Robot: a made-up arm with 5 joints. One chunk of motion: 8 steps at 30 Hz.
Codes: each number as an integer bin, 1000 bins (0 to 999) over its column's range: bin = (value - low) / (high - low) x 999, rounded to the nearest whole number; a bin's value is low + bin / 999 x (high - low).
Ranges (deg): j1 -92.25..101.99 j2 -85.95..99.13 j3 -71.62..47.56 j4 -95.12..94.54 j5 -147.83..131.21
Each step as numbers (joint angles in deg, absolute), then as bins.
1 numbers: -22.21 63.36 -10.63 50.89 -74.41
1 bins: 360 806 511 769 263
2 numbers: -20.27 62.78 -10.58 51.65 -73.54
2 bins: 370 803 512 773 266
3 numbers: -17.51 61.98 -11.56 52.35 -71.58
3 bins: 384 798 503 777 273
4 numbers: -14.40 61.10 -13.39 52.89 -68.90
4 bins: 400 794 488 780 283
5 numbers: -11.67 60.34 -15.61 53.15 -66.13
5 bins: 414 790 469 781 292
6 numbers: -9.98 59.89 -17.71 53.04 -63.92
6 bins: 423 787 452 780 300
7 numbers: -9.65 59.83 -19.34 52.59 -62.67
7 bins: 425 787 438 778 305
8 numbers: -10.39 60.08 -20.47 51.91 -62.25
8 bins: 421 788 429 774 306
